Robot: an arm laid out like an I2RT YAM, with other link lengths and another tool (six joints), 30 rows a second.
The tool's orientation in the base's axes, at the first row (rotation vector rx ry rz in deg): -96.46 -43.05 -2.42
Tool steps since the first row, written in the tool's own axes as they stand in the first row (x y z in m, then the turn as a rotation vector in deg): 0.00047 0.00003 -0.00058 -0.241 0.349 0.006; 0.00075 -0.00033 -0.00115 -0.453 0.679 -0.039; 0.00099 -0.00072 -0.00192 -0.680 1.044 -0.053; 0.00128 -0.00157 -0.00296 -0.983 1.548 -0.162; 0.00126 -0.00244 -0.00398 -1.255 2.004 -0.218; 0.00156 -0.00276 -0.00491 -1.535 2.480 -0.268; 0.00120 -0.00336 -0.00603 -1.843 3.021 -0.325; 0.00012 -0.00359 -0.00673 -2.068 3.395 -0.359; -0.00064 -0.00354 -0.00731 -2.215 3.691 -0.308; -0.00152 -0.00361 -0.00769 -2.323 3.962 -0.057
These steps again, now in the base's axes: 0.00060 -0.00031 0.00033 -0.020 -0.124 -0.405; 0.00085 -0.00067 0.00091 -0.007 -0.279 -0.768; 0.00113 -0.00122 0.00156 -0.001 -0.415 -1.176; 0.00132 -0.00197 0.00269 0.050 -0.678 -1.711; 0.00124 -0.00283 0.00372 0.081 -0.878 -2.205; 0.00166 -0.00351 0.00437 0.114 -1.077 -2.722; 0.00149 -0.00463 0.00504 0.159 -1.298 -3.304; 0.00078 -0.00573 0.00498 0.179 -1.452 -3.714; 0.00042 -0.00659 0.00477 0.191 -1.490 -4.046; -0.00017 -0.00732 0.00456 0.148 -1.331 -4.394
